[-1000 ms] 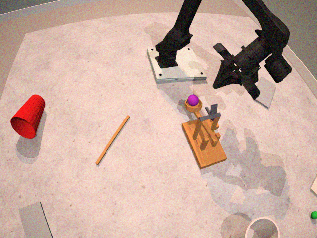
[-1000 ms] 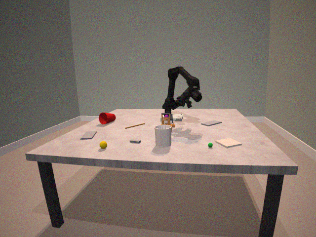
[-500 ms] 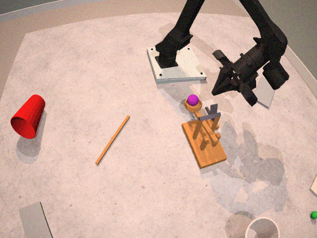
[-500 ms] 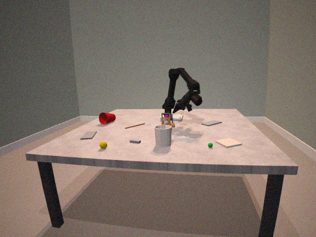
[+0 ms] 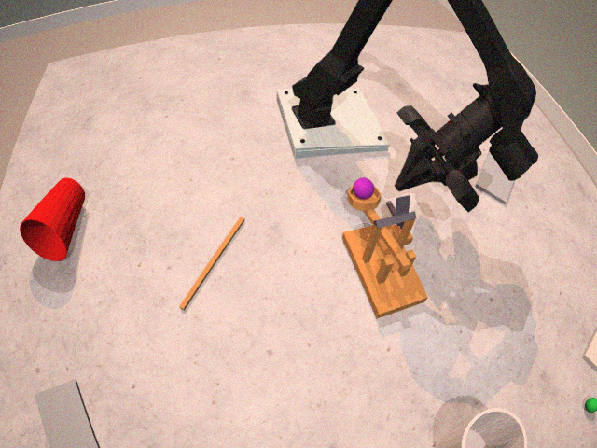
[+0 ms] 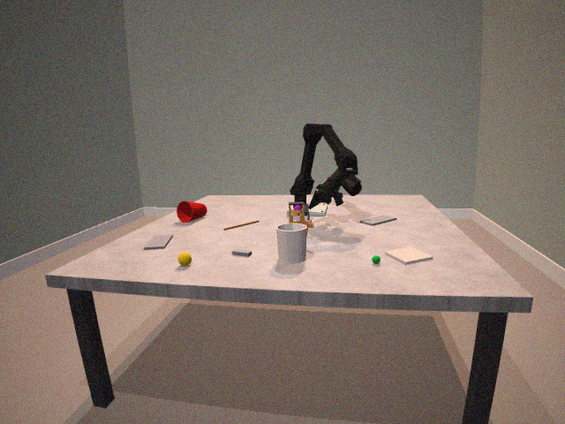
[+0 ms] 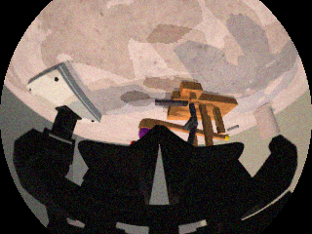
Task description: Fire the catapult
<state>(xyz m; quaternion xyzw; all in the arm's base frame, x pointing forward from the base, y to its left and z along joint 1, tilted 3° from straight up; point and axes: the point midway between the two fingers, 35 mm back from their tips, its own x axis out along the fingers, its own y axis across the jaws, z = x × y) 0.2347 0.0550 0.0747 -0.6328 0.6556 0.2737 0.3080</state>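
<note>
Right now my gripper tip is 5 cm to the left of the purple ball, 2 cm past it and 1 cm above it. The rest, counted from my gripper tip: orange wooden catapult 5 cm ahead, 3 cm to the right, 1 cm below; white mug 40 cm ahead, 7 cm to the right, 4 cm below; thin wooden stick 28 cm to the right, 6 cm below.
</note>
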